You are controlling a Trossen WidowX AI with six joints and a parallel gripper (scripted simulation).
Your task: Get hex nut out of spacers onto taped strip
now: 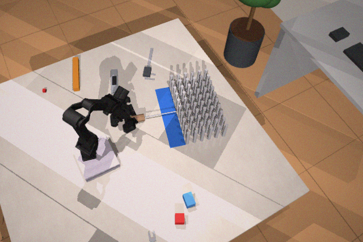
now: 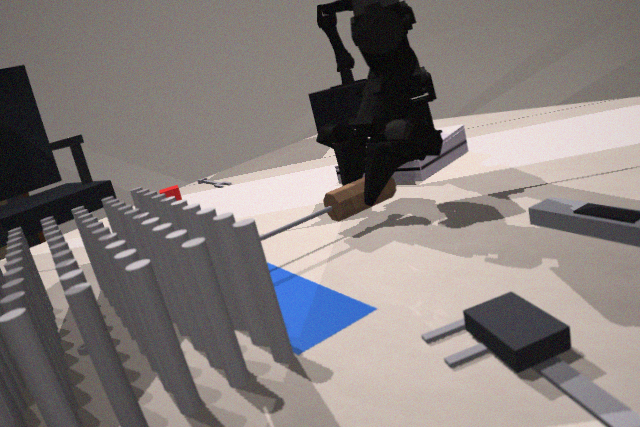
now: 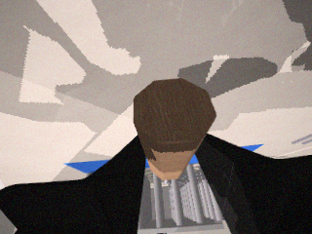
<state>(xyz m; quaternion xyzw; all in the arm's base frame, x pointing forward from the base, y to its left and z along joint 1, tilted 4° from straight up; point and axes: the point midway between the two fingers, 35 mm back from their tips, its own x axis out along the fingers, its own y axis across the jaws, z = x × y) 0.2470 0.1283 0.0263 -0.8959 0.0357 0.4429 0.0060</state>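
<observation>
My gripper tip is now 170 mm short of the blue taped strip, 30 mm above it and 10 mm to the left of it. From my gripper tip the other things lie so: grey block (280 mm to the left, 60 mm behind, 10 mm below); then hex nut (350 mm ahead, 20 mm to the right, 20 mm below); then tool with wooden handle (100 mm ahead, 10 mm to the right).
</observation>
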